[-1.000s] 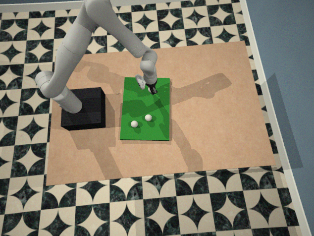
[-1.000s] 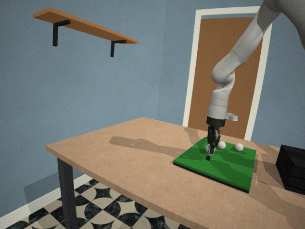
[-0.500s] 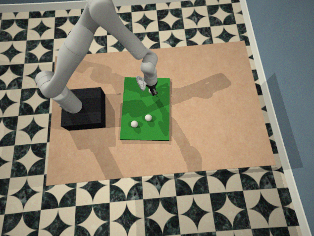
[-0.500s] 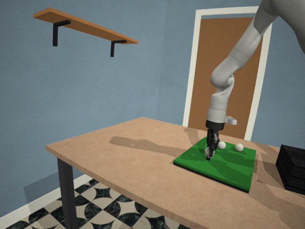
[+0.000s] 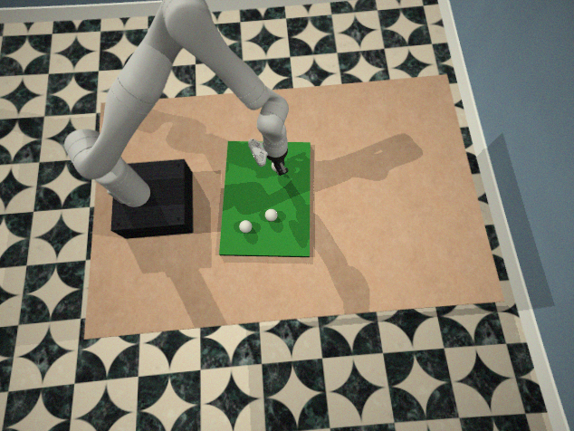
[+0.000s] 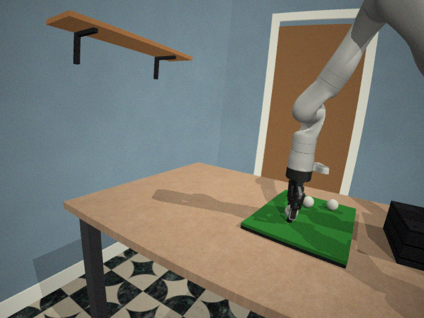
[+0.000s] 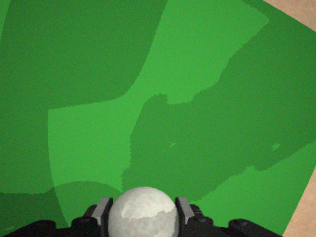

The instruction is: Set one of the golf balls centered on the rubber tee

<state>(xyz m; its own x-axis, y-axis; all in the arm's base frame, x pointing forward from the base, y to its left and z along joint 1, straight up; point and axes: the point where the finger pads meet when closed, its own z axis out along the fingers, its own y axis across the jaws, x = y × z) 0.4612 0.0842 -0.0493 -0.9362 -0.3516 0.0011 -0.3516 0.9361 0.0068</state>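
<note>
The white golf ball is right at my hand.
</note>
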